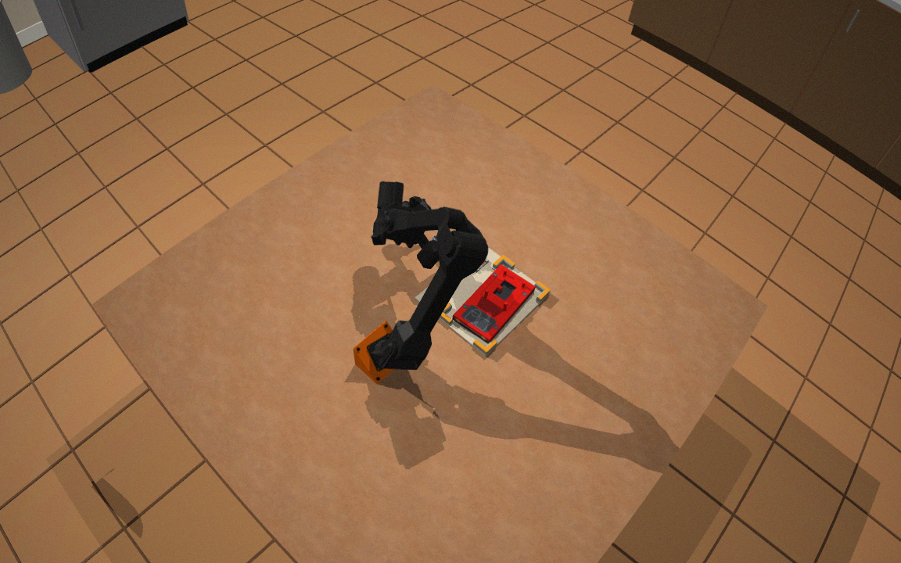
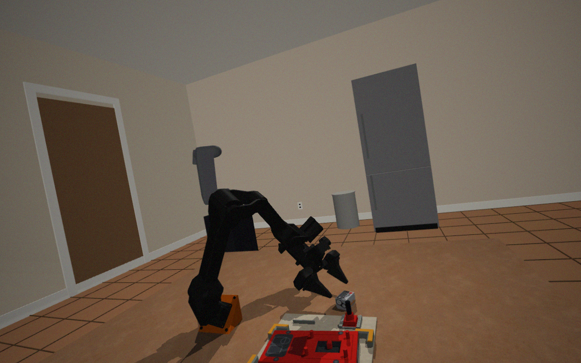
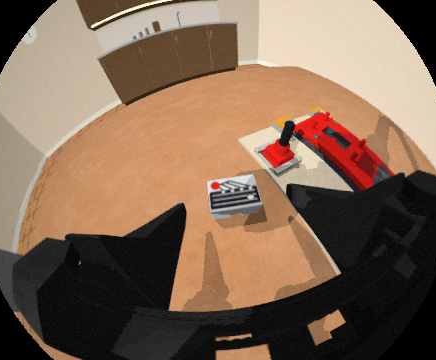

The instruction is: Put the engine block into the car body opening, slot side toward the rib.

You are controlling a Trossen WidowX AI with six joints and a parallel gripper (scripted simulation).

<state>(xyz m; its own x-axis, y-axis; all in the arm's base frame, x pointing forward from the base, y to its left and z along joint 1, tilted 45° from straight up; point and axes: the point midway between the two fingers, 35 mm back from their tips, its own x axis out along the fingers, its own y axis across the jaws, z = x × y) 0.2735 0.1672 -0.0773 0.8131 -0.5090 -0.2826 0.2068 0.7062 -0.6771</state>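
My gripper tip is 10 mm short of the grey engine block and 30 mm above it.
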